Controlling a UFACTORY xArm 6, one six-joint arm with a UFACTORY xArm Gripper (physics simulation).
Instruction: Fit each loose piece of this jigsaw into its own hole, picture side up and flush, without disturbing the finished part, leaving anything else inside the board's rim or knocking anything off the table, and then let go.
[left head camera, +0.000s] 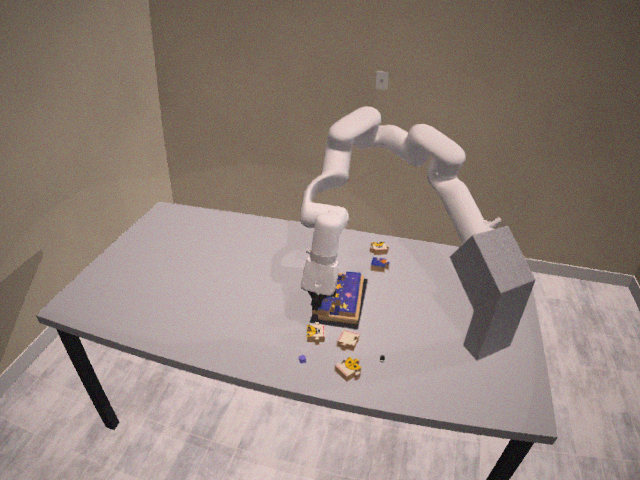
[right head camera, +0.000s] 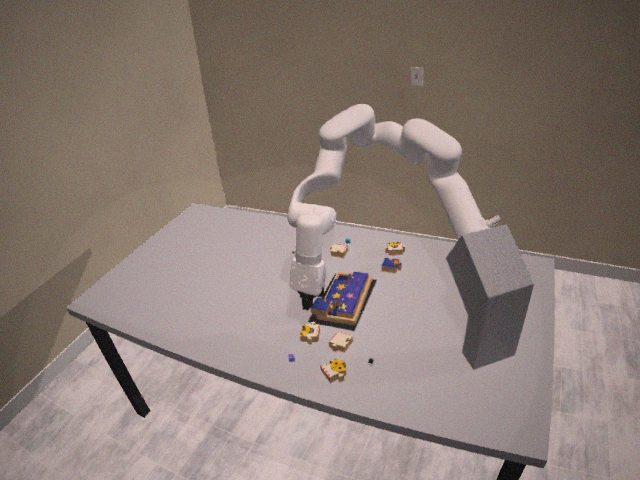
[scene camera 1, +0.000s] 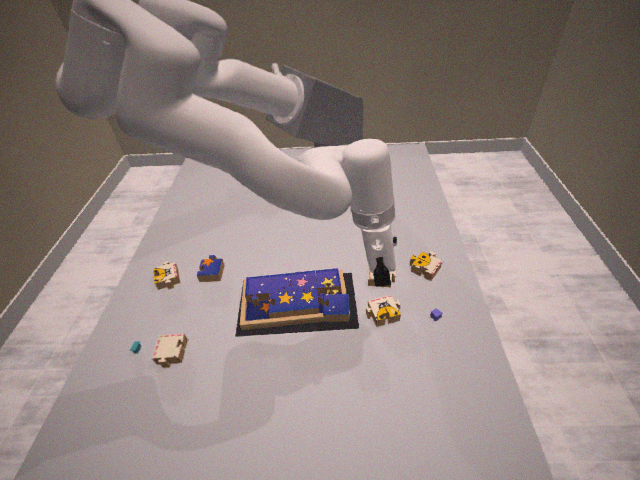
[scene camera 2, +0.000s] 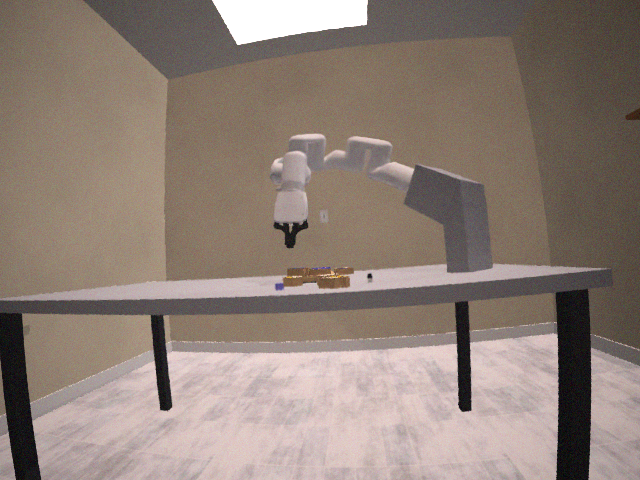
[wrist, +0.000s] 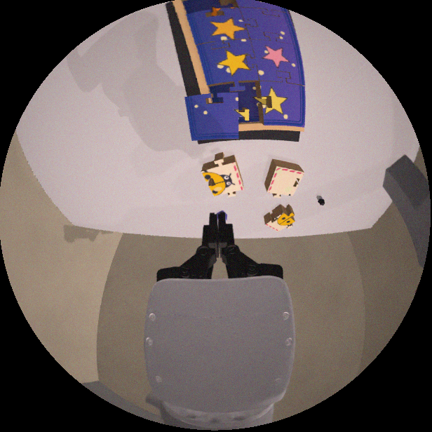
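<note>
The jigsaw board (scene camera 1: 289, 322) (wrist: 189, 40) has a blue starry finished part and open recesses near two corners. A blue corner piece (scene camera 1: 336, 305) (wrist: 215, 120) sits raised at the board's near right corner in scene camera 1, overhanging the rim beside a recess. A loose blue piece with an orange star (left head camera: 379, 264) (right head camera: 391, 265) (scene camera 1: 210, 269) lies picture side up on the table, off the board's other end. My gripper (left head camera: 314, 316) (right head camera: 307, 307) (scene camera 1: 381, 283) (scene camera 2: 290, 245) (wrist: 217, 221) is shut and empty, in the air well above the table.
Cream pieces with dashed edges, some with yellow pictures, lie around the board: three at one end (left head camera: 315, 332) (left head camera: 348, 339) (left head camera: 348, 367), two at the other (scene camera 1: 165, 274) (scene camera 1: 169, 349). Small purple (scene camera 1: 436, 314), black (left head camera: 382, 358) and teal (scene camera 1: 135, 346) objects lie farther out.
</note>
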